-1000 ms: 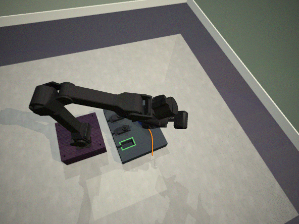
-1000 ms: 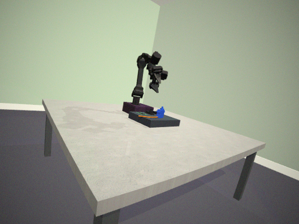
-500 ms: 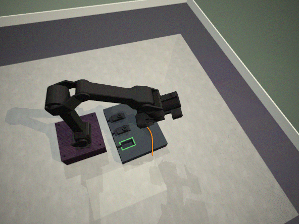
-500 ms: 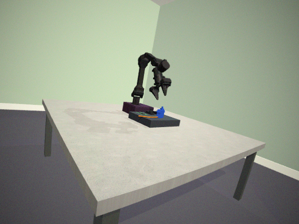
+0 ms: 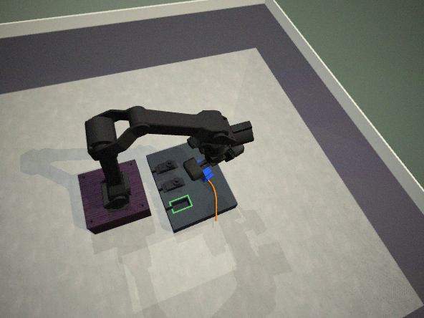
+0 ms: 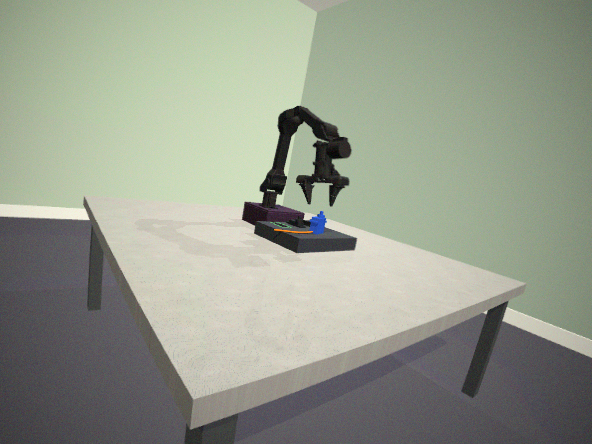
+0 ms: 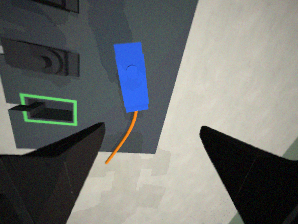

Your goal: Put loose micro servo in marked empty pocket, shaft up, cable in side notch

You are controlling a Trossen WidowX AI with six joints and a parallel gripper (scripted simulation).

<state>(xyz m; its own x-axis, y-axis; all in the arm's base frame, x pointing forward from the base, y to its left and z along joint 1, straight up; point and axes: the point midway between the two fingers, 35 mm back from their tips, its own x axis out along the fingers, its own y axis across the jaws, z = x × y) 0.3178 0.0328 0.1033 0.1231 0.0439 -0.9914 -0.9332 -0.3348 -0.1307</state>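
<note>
My gripper tip is now 30 mm past the deck, 30 mm to the right of it and 130 mm above it.
</note>
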